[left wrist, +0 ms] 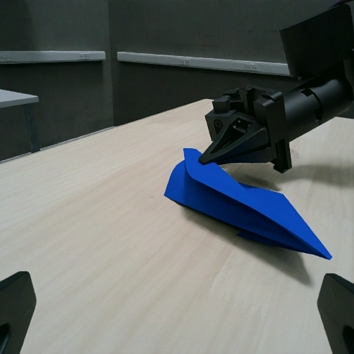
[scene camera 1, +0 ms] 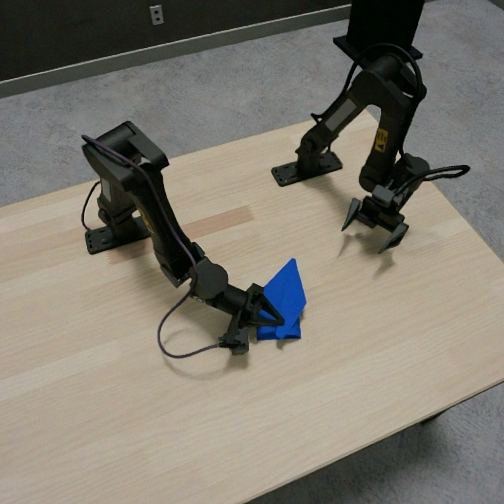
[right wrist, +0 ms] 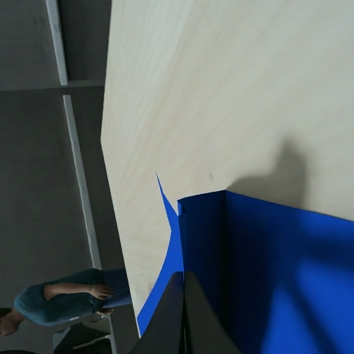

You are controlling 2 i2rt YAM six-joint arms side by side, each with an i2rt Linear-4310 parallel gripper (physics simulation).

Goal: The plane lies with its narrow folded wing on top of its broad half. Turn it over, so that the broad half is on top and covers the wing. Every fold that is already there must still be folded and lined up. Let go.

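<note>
The blue paper plane [scene camera 1: 294, 295] [left wrist: 250, 197] [right wrist: 245, 260] is partly raised from the table, with a shadow under its nose in the left wrist view. Its layers stand a little apart at the wide end. My right gripper [scene camera 1: 282, 322] [left wrist: 200, 163] [right wrist: 183, 285] is shut on the plane near its wide end. In the right wrist view a narrow blue strip shows left of the fingertips and a broad, bent-up sheet to their right. My left gripper [scene camera 1: 362, 240] [left wrist: 176, 286] is open and empty, apart from the plane. The fingers hide part of the pinched fold.
The wooden table [scene camera 1: 150, 425] [left wrist: 100, 215] [right wrist: 225, 100] carries both arm bases. Its near edge runs across the lower right of the scene view. A person [right wrist: 65, 295] and a dark wall show beyond the table in the right wrist view.
</note>
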